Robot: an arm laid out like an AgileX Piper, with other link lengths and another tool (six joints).
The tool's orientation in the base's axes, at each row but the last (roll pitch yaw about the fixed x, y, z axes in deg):
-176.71, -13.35, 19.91
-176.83, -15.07, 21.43
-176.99, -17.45, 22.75
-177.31, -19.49, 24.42
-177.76, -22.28, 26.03
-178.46, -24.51, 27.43
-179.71, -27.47, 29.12
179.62, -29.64, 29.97
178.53, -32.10, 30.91
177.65, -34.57, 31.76
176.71, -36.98, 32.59
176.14, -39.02, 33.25
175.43, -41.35, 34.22
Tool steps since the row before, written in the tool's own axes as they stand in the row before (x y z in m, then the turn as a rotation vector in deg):
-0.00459, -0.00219, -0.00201, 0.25, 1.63, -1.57
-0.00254, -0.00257, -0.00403, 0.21, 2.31, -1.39
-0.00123, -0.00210, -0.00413, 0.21, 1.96, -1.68
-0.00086, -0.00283, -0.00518, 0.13, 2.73, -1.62
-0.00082, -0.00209, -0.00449, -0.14, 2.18, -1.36
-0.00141, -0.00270, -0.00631, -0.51, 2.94, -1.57
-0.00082, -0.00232, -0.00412, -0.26, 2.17, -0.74
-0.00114, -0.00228, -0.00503, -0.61, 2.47, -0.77
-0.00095, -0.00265, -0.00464, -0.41, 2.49, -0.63
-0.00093, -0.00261, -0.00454, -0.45, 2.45, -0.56
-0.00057, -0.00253, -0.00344, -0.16, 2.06, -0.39
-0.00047, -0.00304, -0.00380, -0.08, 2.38, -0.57
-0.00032, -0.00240, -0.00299, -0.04, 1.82, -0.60
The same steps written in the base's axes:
-0.00537, 0.00026, 0.00101, 0.49, -1.65, 1.49
-0.00415, 0.00089, 0.00336, 0.75, -2.26, 1.27
-0.00298, 0.00079, 0.00367, 0.54, -1.99, 1.57
-0.00342, 0.00129, 0.00472, 0.82, -2.71, 1.45
-0.00308, 0.00063, 0.00392, 0.43, -2.27, 1.13
-0.00465, 0.00043, 0.00522, 0.41, -3.14, 1.14
-0.00342, 0.00073, 0.00329, 0.56, -2.17, 0.53
-0.00416, 0.00027, 0.00379, 0.44, -2.59, 0.38
-0.00420, 0.00071, 0.00337, 0.66, -2.49, 0.37
-0.00426, 0.00065, 0.00312, 0.64, -2.45, 0.29
-0.00352, 0.00098, 0.00228, 0.73, -1.95, 0.31
-0.00400, 0.00131, 0.00249, 0.85, -2.24, 0.52
-0.00320, 0.00100, 0.00188, 0.56, -1.75, 0.53

